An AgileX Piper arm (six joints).
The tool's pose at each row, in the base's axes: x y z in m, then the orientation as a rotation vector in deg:
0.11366 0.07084 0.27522 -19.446 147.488 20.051
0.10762 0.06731 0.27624 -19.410 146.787 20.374
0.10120 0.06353 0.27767 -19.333 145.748 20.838
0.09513 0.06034 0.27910 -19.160 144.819 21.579
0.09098 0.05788 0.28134 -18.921 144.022 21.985
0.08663 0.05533 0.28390 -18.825 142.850 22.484
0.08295 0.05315 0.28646 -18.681 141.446 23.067
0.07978 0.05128 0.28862 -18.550 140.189 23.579
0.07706 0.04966 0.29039 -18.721 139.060 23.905
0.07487 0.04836 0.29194 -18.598 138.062 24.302
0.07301 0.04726 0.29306 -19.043 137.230 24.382
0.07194 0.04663 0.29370 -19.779 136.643 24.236
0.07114 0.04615 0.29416 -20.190 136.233 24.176
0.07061 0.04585 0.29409 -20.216 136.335 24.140
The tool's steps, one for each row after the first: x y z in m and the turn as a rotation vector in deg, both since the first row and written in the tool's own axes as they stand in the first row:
0.00512 -0.00128 -0.00471 -0.219 -0.684 -0.048
0.01038 -0.00260 -0.01000 -0.531 -1.701 -0.106
0.01526 -0.00348 -0.01496 -1.027 -2.622 -0.017
0.01798 -0.00412 -0.01949 -1.272 -3.435 0.077
0.02071 -0.00472 -0.02440 -1.618 -4.579 0.017
0.02282 -0.00518 -0.02889 -2.021 -5.954 -0.035
0.02466 -0.00557 -0.03272 -2.380 -7.184 -0.082
0.02629 -0.00594 -0.03594 -2.668 -8.234 -0.356
0.02753 -0.00621 -0.03864 -2.950 -9.212 -0.380
0.02869 -0.00647 -0.04076 -3.115 -9.925 -0.845
0.02936 -0.00662 -0.04198 -3.170 -10.347 -1.521
0.02987 -0.00674 -0.04288 -3.219 -10.659 -1.911
0.03040 -0.00687 -0.04316 -3.196 -10.556 -1.917

